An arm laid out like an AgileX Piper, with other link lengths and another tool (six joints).
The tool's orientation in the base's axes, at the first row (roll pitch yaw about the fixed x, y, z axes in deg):
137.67, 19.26, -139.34
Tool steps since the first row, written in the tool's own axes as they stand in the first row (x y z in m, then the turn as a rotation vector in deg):
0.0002, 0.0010, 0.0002, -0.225, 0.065, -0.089
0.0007, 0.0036, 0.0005, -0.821, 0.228, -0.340
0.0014, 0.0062, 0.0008, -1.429, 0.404, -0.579
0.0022, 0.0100, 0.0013, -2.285, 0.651, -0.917
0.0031, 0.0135, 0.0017, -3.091, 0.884, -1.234
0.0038, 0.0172, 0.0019, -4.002, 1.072, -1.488
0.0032, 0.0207, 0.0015, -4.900, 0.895, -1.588
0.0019, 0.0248, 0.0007, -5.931, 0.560, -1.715
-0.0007, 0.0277, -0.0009, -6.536, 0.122, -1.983
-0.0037, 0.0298, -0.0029, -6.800, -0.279, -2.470
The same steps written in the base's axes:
-0.0008, 0.0004, 0.0004, 0.141, 0.106, 0.178
-0.0030, 0.0014, 0.0017, 0.526, 0.372, 0.653
-0.0052, 0.0023, 0.0029, 0.908, 0.659, 1.132
-0.0084, 0.0037, 0.0047, 1.446, 1.062, 1.808
-0.0114, 0.0048, 0.0064, 1.952, 1.443, 2.443
-0.0144, 0.0061, 0.0084, 2.547, 1.911, 3.040
-0.0161, 0.0076, 0.0111, 3.330, 2.323, 3.294
-0.0177, 0.0096, 0.0147, 4.319, 2.733, 3.509
-0.0173, 0.0114, 0.0185, 5.105, 2.743, 3.617
-0.0160, 0.0127, 0.0222, 5.678, 2.412, 3.789

